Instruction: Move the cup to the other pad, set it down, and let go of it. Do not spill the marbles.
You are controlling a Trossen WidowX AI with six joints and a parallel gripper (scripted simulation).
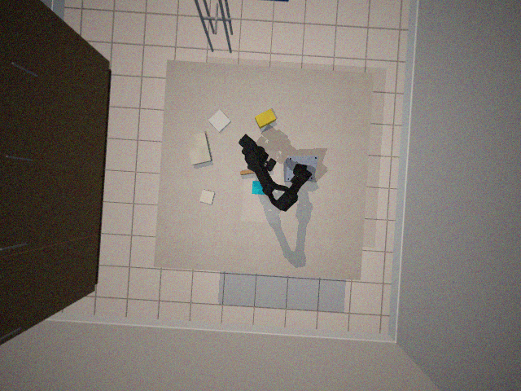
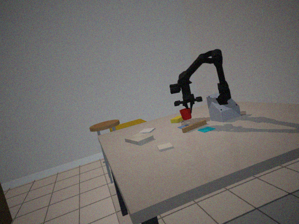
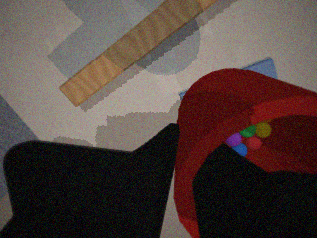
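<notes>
The teal pad is 15 cm to the left of my gripper tip, 10 cm below it and 2 cm behind it. Also, from my gripper tip: wooden bar 9 cm below, 5 cm to the left, 1 cm ahead; light blue pad 10 cm below, 5 cm to the right, 4 cm ahead; red cup 3 cm ahead, 2 cm to the right.
</notes>
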